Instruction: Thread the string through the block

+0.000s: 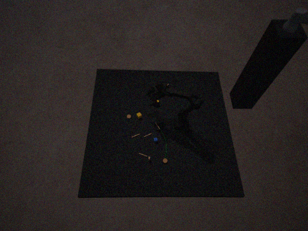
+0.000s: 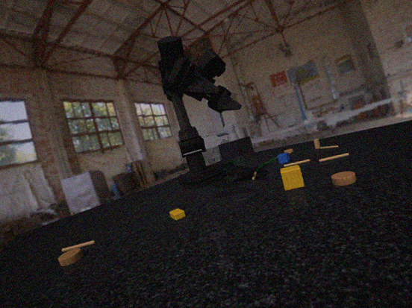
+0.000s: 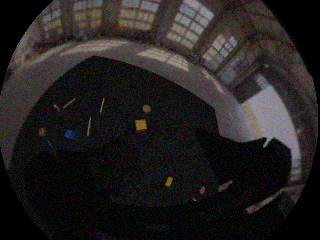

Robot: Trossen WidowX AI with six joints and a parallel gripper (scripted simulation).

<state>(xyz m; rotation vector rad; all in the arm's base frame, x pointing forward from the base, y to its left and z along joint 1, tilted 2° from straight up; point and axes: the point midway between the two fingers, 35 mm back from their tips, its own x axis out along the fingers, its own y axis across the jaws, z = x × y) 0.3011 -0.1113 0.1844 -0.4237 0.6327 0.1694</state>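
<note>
The blue block is 8 cm behind my gripper tip, 29 cm to the left of it and 19 cm below it. Round my gripper tip: round wooden button (16 cm behind, 48 cm to the left, 20 cm below); then yellow cube (6 cm ahead, 4 cm to the left, 18 cm below); then wooden block (3 cm behind, 46 cm to the left, 19 cm below).
</note>
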